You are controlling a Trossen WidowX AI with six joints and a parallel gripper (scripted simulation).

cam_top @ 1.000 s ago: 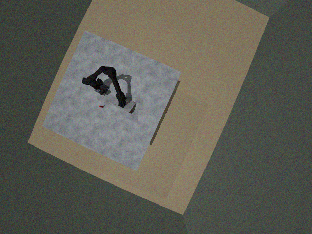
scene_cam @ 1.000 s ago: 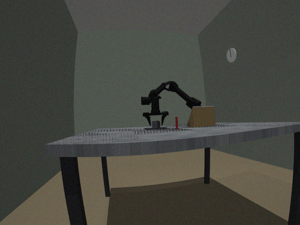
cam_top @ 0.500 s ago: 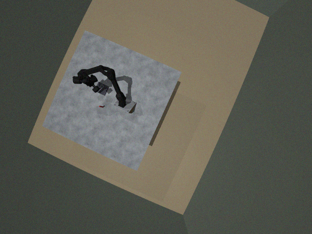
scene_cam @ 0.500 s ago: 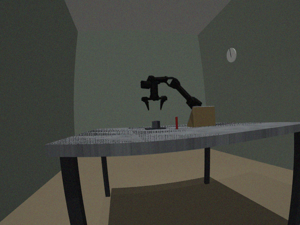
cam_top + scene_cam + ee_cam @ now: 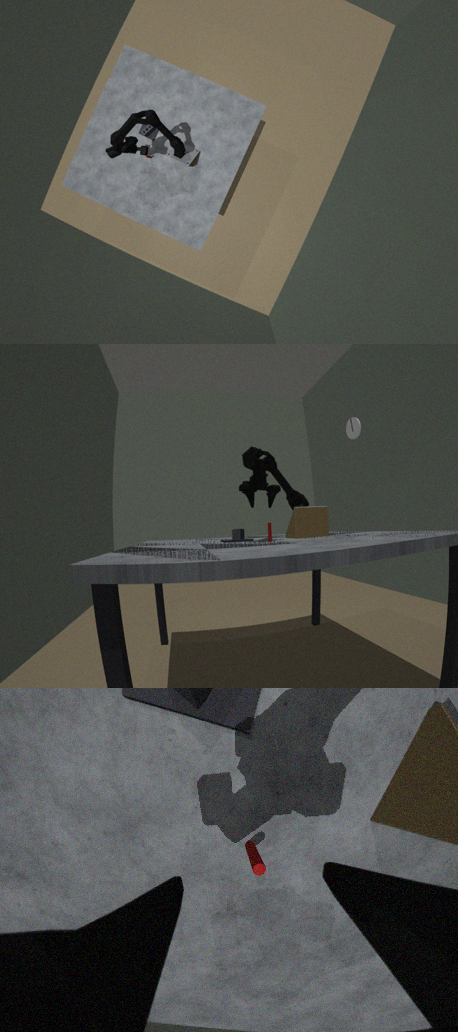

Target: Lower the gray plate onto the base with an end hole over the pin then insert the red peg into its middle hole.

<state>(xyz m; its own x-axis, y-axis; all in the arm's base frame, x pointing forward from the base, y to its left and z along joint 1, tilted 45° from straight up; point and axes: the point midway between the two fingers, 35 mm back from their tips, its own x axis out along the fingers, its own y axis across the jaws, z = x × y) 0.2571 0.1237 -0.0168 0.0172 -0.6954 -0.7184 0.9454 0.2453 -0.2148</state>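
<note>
Now: gripper tip 110 mm above the red peg, 20 mm to the right of it and 20 mm past it. From my gripper tip the other things lie so: gray plate 160 mm to the right, 100 mm below, 70 mm ahead; dark base 150 mm to the right, 140 mm below, 80 mm ahead.
</note>
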